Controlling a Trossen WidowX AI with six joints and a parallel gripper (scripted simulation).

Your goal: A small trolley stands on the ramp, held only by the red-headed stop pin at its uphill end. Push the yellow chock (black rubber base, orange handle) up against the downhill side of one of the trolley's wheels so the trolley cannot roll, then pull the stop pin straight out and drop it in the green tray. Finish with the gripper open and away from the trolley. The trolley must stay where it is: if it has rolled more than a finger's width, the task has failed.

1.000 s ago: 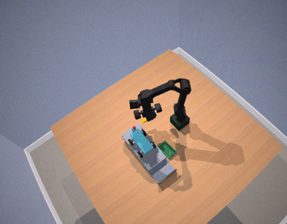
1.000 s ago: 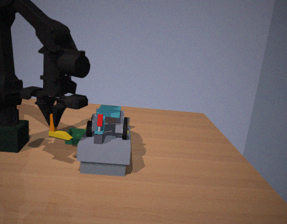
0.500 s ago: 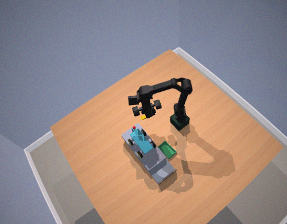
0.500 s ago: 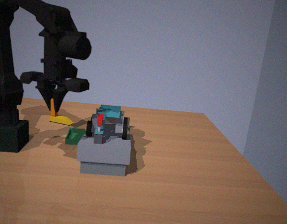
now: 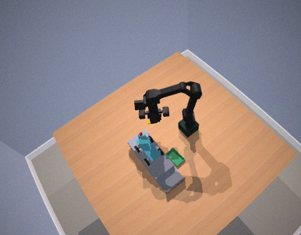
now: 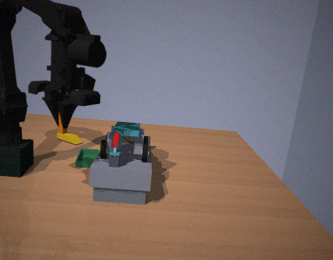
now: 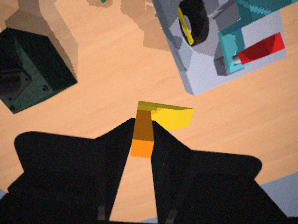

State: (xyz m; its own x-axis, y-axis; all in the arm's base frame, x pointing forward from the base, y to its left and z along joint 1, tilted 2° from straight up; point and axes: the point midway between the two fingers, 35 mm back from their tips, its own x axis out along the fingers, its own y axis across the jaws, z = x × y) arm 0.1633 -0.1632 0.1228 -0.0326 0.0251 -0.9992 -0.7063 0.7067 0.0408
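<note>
The yellow chock lies 20 mm ahead of my gripper tip, 10 mm to the right of it and 10 mm below it. Round my gripper tip: red-headed stop pin (130 mm ahead, 20 mm to the right, 40 mm below); then trolley (170 mm ahead, 80 mm to the left, 60 mm below); then grey ramp (170 mm ahead, 90 mm to the left, 130 mm below).
</note>
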